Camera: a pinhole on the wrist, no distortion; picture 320 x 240 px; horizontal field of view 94.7 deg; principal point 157.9 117.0 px. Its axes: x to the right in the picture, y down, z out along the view. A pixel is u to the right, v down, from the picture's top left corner.
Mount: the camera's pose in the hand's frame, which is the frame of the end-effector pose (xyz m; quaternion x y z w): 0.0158 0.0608 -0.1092 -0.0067 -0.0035 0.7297 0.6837
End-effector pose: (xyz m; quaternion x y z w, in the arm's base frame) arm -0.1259 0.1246 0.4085 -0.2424 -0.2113 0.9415 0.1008
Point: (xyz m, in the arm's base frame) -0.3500 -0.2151 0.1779
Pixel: outside the picture
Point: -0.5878 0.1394 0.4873
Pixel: outside the picture
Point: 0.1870 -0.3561 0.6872
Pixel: outside the picture
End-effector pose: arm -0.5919 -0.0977 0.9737 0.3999 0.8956 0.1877 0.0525
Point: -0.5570 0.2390 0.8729
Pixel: 213.3 13.8
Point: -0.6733 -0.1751 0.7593
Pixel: 21.4 140.5
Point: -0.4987 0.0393 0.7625
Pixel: 160.0 110.6
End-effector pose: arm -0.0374 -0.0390 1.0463 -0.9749 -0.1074 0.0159 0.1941
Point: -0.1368 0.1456 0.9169
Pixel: 64.2 156.9
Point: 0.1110 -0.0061 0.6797
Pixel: 180.5 69.8
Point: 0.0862 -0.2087 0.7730
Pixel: 267.8 74.3
